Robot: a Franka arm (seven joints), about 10 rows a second.
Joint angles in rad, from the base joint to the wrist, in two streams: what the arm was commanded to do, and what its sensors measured. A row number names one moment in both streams.
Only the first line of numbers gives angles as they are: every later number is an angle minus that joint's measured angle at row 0.
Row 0, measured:
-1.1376 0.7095 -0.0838 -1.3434 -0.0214 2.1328 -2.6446
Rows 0 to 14, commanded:
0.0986 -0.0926 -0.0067 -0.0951 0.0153 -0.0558 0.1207
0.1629 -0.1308 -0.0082 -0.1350 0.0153 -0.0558 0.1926
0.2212 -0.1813 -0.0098 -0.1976 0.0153 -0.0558 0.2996
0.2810 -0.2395 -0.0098 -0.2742 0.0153 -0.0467 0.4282
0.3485 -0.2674 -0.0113 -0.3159 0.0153 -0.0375 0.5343
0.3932 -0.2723 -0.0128 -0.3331 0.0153 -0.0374 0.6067
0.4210 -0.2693 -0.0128 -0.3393 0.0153 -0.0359 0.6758
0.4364 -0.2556 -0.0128 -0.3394 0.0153 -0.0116 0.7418
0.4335 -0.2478 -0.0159 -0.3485 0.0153 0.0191 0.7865
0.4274 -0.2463 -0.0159 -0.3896 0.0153 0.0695 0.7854
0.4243 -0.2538 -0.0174 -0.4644 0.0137 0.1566 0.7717
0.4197 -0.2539 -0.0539 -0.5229 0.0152 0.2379 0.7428
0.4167 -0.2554 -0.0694 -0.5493 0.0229 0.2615 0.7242
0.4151 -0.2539 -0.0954 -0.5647 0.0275 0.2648 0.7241
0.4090 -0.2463 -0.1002 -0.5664 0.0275 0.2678 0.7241
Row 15, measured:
0.4105 -0.2304 -0.0890 -0.5423 0.0026 0.2527 0.7465
